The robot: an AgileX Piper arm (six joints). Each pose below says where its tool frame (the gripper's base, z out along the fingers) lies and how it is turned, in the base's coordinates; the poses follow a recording.
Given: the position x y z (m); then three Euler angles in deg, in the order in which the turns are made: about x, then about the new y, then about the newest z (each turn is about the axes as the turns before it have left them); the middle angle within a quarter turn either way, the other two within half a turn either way.
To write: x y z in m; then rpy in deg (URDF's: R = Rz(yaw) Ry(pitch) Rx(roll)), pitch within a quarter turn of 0, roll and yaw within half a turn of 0. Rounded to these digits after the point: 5 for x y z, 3 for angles.
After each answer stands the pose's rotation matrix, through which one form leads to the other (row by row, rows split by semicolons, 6 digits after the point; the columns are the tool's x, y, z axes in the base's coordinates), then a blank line. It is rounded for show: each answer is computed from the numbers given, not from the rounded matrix.
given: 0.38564 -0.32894 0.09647 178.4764 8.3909 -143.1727
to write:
0.38564 -0.32894 0.09647 176.173 7.626 143.029
-0.791878 0.592989 0.145926; 0.596087 0.802489 -0.026304; -0.132702 0.066155 -0.988946

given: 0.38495 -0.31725 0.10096 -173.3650 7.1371 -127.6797
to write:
0.38495 -0.31725 0.10096 170.310 -0.917 127.343
-0.606511 0.785308 0.124244; 0.794914 0.595791 0.114649; 0.016011 0.168299 -0.985606

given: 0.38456 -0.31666 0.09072 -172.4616 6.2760 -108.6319
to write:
0.38456 -0.31666 0.09072 171.652 -5.146 108.594
-0.317572 0.941912 0.109318; 0.943983 0.303136 0.130404; 0.089691 0.144607 -0.985416

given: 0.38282 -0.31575 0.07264 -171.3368 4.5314 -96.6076
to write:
0.38282 -0.31575 0.07264 174.499 -8.085 96.653
-0.114709 0.990252 0.079005; 0.983393 0.101935 0.150155; 0.140638 0.094918 -0.985501

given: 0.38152 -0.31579 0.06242 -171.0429 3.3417 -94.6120
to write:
0.38152 -0.31579 0.06242 175.945 -8.659 94.657
-0.080271 0.995067 0.058291; 0.985336 0.070381 0.155430; 0.150561 0.069912 -0.986126

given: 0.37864 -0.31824 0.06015 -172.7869 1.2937 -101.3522
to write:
0.37864 -0.31824 0.06015 177.306 -6.817 101.431
-0.196789 0.980186 0.022577; 0.973235 0.192502 0.125528; 0.118695 0.046676 -0.991833

